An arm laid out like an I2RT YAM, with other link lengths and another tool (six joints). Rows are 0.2 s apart.
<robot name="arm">
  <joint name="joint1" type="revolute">
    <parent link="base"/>
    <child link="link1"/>
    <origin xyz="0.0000 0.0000 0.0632"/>
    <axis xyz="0 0 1"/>
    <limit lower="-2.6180" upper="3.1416"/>
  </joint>
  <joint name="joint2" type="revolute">
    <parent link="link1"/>
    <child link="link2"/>
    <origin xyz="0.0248 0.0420 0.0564" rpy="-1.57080 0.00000 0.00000"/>
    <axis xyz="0 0 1"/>
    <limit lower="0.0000" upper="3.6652"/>
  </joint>
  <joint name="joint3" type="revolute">
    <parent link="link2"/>
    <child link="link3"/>
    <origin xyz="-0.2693 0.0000 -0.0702" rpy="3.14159 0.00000 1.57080"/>
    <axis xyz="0 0 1"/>
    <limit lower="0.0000" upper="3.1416"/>
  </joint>
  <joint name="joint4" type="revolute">
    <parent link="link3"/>
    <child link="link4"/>
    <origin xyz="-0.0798 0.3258 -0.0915" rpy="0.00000 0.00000 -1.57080"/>
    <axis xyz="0 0 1"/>
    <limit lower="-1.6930" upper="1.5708"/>
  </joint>
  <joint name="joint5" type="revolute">
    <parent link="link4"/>
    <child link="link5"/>
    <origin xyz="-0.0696 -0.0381 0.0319" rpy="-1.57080 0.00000 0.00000"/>
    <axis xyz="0 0 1"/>
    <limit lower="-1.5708" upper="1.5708"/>
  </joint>
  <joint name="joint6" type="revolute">
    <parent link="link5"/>
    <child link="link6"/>
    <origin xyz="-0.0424 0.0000 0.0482" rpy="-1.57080 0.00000 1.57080"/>
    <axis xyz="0 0 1"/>
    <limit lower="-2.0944" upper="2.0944"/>
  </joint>
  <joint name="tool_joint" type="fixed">
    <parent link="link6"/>
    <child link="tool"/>
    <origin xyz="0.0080 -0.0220 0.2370" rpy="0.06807 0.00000 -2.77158"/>
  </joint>
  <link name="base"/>
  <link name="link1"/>
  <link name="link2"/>
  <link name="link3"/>
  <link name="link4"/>
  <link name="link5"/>
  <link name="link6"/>
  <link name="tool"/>
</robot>
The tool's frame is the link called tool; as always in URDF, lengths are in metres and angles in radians.
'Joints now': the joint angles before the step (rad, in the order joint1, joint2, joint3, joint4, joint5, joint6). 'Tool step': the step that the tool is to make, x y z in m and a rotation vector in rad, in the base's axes. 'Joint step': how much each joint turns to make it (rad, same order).
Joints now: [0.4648, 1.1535, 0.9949, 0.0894, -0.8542, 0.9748]
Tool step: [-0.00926, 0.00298, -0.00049, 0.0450, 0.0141, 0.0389]
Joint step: [0.0001, 0.0006, -0.0492, 0.1113, -0.0406, 0.0702]
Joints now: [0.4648, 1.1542, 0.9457, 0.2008, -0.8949, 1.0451]
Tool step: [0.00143, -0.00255, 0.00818, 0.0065, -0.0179, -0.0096]
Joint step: [-0.0044, -0.0091, 0.0075, -0.0004, 0.0052, -0.0035]
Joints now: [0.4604, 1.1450, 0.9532, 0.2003, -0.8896, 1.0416]
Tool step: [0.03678, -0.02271, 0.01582, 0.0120, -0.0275, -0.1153]
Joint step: [-0.0538, -0.0144, 0.0176, -0.0044, 0.0614, -0.0031]
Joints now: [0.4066, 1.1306, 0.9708, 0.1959, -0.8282, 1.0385]
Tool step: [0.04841, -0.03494, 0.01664, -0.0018, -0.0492, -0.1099]
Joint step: [-0.0968, 0.0270, 0.0516, -0.0002, 0.0122, -0.0287]
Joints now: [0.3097, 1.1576, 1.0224, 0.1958, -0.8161, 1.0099]
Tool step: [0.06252, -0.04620, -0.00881, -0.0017, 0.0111, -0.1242]
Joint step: [-0.1169, 0.0687, 0.0292, 0.0291, 0.0073, 0.0010]
